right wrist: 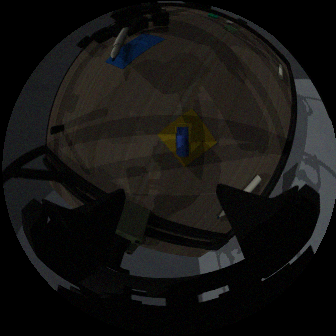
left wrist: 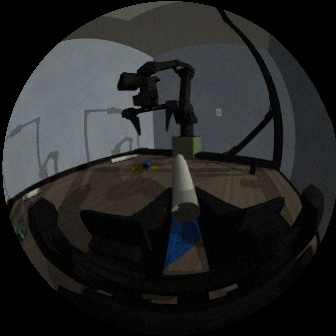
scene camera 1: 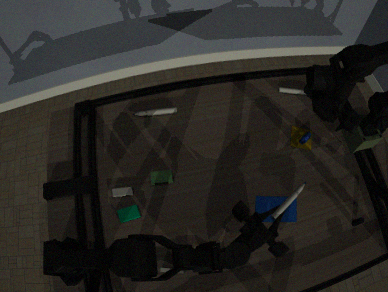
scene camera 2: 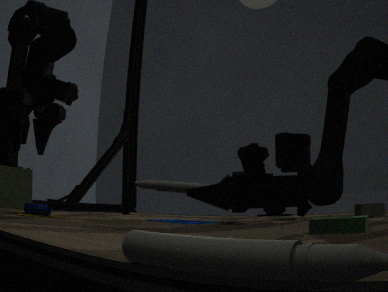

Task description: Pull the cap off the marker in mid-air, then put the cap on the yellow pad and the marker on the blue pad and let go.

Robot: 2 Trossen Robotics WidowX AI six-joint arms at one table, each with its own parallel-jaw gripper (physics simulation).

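Places are measured from the left arm's base along level axes (x right, y ahead, z up), in millimetres.
Pixels of known places: left gripper, fingertip midpoint: (right wrist: 123, 36) (left wrist: 182, 191) (scene camera 1: 281, 208) (scene camera 2: 186, 192); right gripper, fingertip midpoint: (right wrist: 170, 191) (left wrist: 152, 133) (scene camera 1: 325, 120) (scene camera 2: 29, 153); left arm's base, origin of the base link: (scene camera 1: 66, 261); right arm's base, origin of the base link: (right wrist: 113, 239) (left wrist: 186, 136) (scene camera 1: 367, 127) (scene camera 2: 6, 167).
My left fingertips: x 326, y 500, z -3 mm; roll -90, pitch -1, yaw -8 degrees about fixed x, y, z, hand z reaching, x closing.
Note:
For each thing: its middle in the pictures, then the offset to it from my left fingertips. "spot": a spot on its surface instead.
- white uncapped marker, body centre: (left wrist: 180, 170) (scene camera 2: 169, 186) (right wrist: 119, 40) (scene camera 1: 290, 199) dx +4, dy +30, dz +10 mm
- blue pad, body centre: (left wrist: 174, 223) (scene camera 2: 182, 221) (right wrist: 133, 47) (scene camera 1: 276, 209) dx -6, dy +8, dz -51 mm
- blue cap, body centre: (right wrist: 181, 140) (scene camera 2: 37, 209) (scene camera 1: 305, 138) (left wrist: 146, 164) dx -59, dy +257, dz -42 mm
- yellow pad, body centre: (scene camera 2: 37, 215) (right wrist: 187, 137) (scene camera 1: 301, 138) (left wrist: 143, 167) dx -70, dy +254, dz -51 mm
- green block, body centre: (scene camera 2: 340, 224) (scene camera 1: 161, 177) dx -315, dy -130, dz -44 mm
- white block, body centre: (scene camera 1: 122, 192) dx -369, dy -238, dz -45 mm
- teal block, body centre: (scene camera 1: 128, 213) dx -309, dy -271, dz -44 mm
- large white pen, surface spot: (scene camera 2: 210, 255) spot: dx -480, dy +27, dz -40 mm
The white uncapped marker (scene camera 1: 291, 198) (scene camera 2: 165, 185) (left wrist: 184, 180) (right wrist: 119, 44) is held roughly level in the air by its rear end. My left gripper (scene camera 1: 274, 216) (scene camera 2: 192, 191) is shut on it, low over the blue pad (scene camera 1: 263, 201) (scene camera 2: 182, 221) (left wrist: 181, 242) (right wrist: 144, 46). In scene camera 1 the tip points up right, past the pad's edge. The blue cap (scene camera 1: 305, 137) (scene camera 2: 37, 209) (left wrist: 147, 164) (right wrist: 182, 142) lies on its side on the yellow pad (scene camera 1: 296, 144) (left wrist: 136, 170) (right wrist: 201, 142). My right gripper (left wrist: 152, 133) (right wrist: 170, 191) is open and empty, raised away from the cap.
White pens (scene camera 1: 162, 111) (scene camera 1: 290, 91) lie near the upper table edge in scene camera 1. A green block (scene camera 1: 162, 177) (scene camera 2: 339, 225), a white block (scene camera 1: 122, 192) and a teal block (scene camera 1: 129, 214) lie at left. A large white pen (scene camera 2: 210, 255) crosses scene camera 2's foreground.

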